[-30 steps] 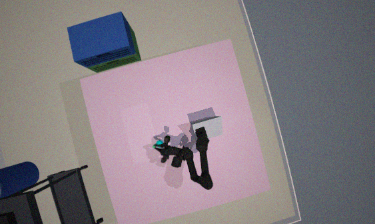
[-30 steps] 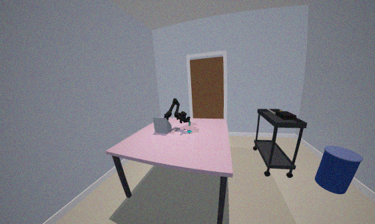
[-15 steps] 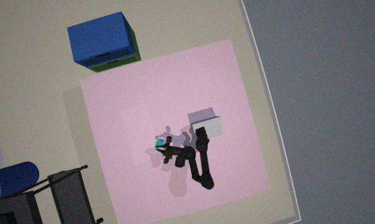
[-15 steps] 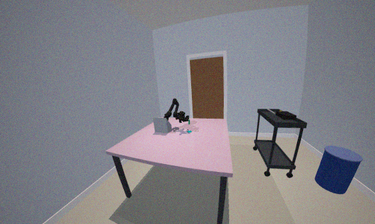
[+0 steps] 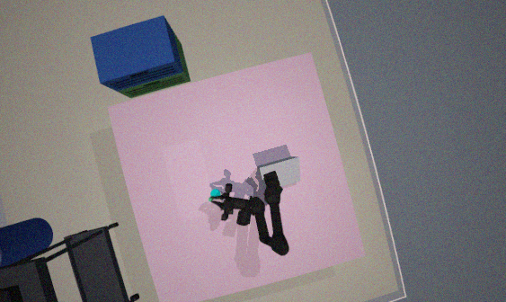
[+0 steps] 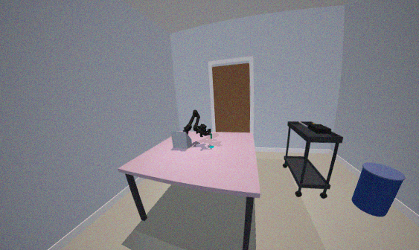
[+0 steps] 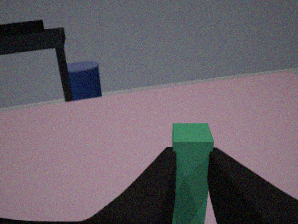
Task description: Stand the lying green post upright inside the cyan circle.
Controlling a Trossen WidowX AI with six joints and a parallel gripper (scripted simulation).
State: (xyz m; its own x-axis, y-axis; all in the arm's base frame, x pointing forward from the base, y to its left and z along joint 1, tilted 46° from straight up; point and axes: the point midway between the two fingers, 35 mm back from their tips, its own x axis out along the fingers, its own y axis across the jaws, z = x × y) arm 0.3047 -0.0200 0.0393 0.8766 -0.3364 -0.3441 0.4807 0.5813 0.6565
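The cyan circle is 16 cm below my gripper tip. Also, from my gripper tip: green post 2 cm below.
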